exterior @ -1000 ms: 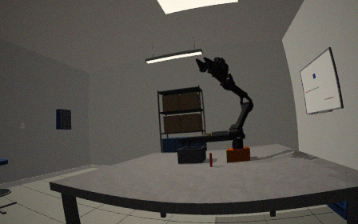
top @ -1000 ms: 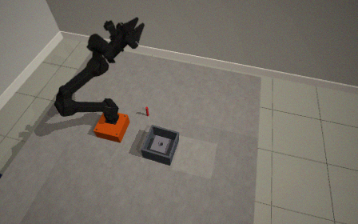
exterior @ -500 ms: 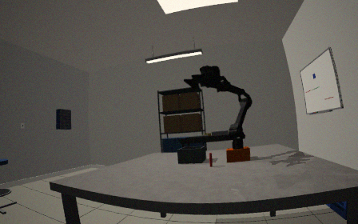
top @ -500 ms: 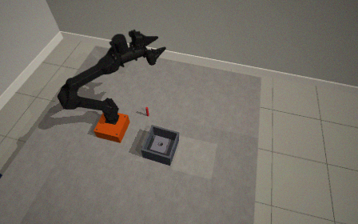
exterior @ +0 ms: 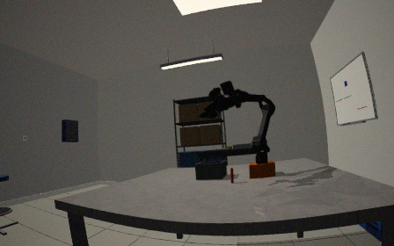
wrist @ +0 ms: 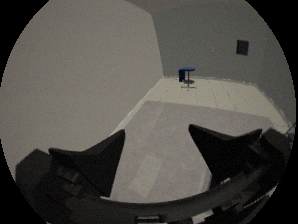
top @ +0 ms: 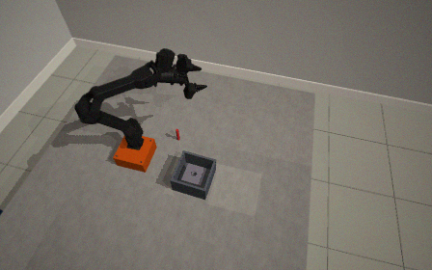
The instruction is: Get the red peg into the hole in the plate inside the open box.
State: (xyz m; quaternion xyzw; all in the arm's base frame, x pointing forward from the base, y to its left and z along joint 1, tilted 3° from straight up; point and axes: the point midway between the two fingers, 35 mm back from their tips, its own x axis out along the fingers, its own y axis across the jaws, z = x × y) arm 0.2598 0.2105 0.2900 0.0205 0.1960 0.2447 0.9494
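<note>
Right now the red peg is 320 mm below my gripper tip, 120 mm behind it and 100 mm to the right of it. From my gripper tip the other things lie so: grey bottom plate 310 mm below, 300 mm to the right, 20 mm ahead; then dark box 330 mm below, 300 mm to the right, 20 mm ahead.
</note>
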